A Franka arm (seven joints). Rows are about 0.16 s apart.
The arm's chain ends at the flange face. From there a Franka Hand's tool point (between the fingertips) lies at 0.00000 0.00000 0.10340 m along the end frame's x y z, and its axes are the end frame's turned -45 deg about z.
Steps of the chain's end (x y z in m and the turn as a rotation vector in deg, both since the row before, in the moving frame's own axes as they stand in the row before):
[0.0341 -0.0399 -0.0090 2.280 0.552 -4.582]
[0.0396 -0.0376 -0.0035 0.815 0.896 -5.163]
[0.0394 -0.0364 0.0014 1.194 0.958 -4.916]
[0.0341 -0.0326 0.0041 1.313 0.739 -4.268]
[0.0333 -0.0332 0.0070 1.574 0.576 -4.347]
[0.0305 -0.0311 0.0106 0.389 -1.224 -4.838]
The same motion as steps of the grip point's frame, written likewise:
[0.0558 -0.0064 -0.0091 1.222 2.003 -4.582]
[0.0568 0.0014 -0.0035 -0.057 1.210 -5.163]
[0.0563 0.0017 0.0014 0.167 1.522 -4.916]
[0.0498 0.0002 0.0041 0.406 1.451 -4.268]
[0.0497 -0.0013 0.0070 0.706 1.520 -4.347]
[0.0424 -0.0024 0.0106 1.141 -0.590 -4.838]

